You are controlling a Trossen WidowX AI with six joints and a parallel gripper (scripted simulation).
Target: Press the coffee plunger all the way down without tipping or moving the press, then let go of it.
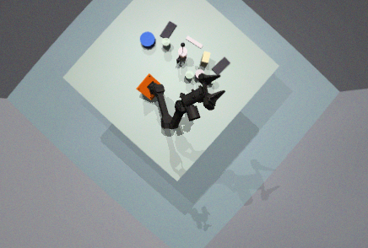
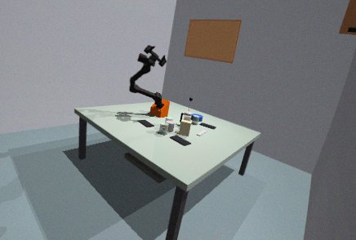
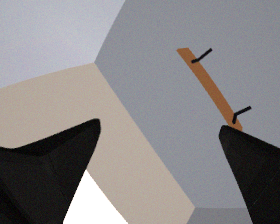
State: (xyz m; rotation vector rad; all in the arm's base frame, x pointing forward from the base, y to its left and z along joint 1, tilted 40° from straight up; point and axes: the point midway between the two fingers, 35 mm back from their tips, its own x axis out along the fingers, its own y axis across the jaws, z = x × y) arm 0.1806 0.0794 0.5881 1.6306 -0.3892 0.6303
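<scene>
My gripper tip is 480 mm above the coffee press, 340 mm to the right of it and 90 mm short of it. Round my gripper tip: cream block 550 mm below, 210 mm ahead, 200 mm to the left; white bar 600 mm below, 370 mm to the left, 270 mm ahead; blue disc 650 mm to the left, 590 mm below, 10 mm ahead.
</scene>
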